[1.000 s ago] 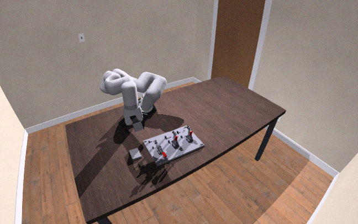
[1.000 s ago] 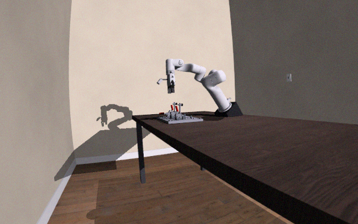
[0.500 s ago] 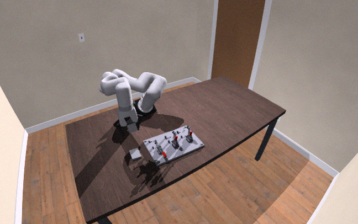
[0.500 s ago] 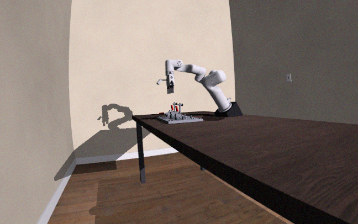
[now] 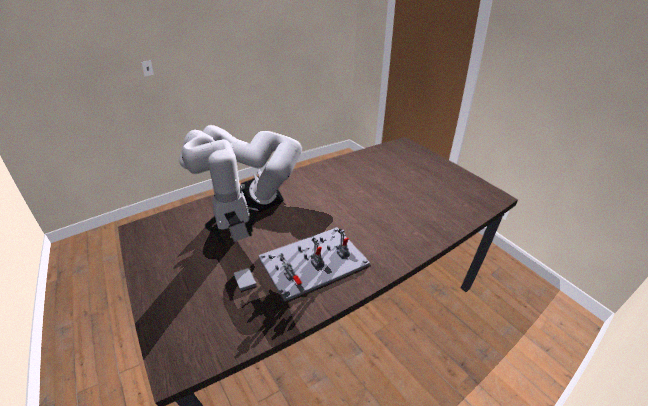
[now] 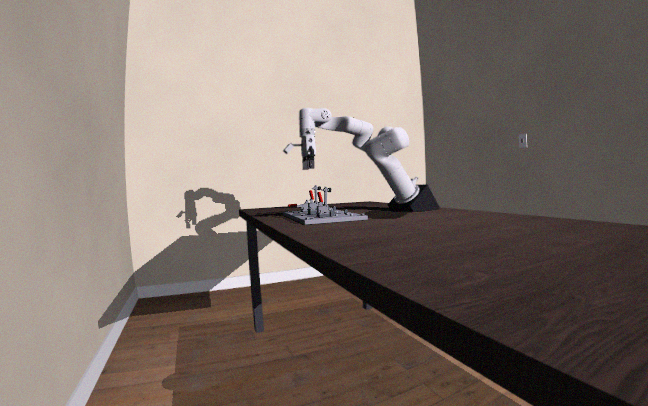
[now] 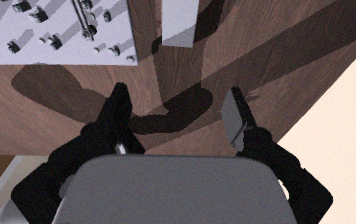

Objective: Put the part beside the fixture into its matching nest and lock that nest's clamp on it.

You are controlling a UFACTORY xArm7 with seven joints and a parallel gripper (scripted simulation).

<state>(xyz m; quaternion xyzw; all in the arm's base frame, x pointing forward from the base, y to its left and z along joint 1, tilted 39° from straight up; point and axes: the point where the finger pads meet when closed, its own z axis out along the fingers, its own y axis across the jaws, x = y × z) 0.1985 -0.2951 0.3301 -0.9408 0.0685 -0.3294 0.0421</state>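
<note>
Now: hand 210 mm above the grey flat part.
</note>
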